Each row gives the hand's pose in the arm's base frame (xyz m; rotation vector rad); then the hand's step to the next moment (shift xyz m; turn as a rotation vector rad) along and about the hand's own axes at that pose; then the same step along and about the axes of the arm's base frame.
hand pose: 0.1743 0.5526 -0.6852 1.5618 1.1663 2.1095
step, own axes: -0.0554 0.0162 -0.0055 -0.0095 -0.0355 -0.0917
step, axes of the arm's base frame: 0.0202 -0.0476 -0.0262 -0.0866 -0.0237 -0.0411
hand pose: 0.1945 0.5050 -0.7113 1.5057 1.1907 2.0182
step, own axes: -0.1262 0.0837 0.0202 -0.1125 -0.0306 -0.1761
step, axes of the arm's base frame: 0.0815 -0.1289 -0.0093 -0.1241 -0.1334 -0.1068
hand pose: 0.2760 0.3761 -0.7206 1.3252 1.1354 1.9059
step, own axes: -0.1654 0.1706 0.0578 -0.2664 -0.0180 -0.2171
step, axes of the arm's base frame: 0.1183 -0.1984 0.0804 -0.1062 -0.2772 -0.1741
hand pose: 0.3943 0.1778 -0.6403 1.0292 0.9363 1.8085
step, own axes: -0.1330 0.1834 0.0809 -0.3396 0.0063 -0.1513
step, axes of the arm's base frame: 0.0610 -0.1734 0.1552 -0.0308 -0.3398 -0.1478
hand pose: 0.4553 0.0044 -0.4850 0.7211 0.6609 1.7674
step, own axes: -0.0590 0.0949 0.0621 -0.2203 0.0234 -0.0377
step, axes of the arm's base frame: 0.0021 -0.0775 0.1017 0.0129 -0.2205 -0.0417
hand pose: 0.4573 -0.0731 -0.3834 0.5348 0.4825 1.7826
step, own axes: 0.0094 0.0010 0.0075 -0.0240 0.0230 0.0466
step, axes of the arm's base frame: 0.0013 0.0092 0.0077 0.0151 -0.0267 0.0483
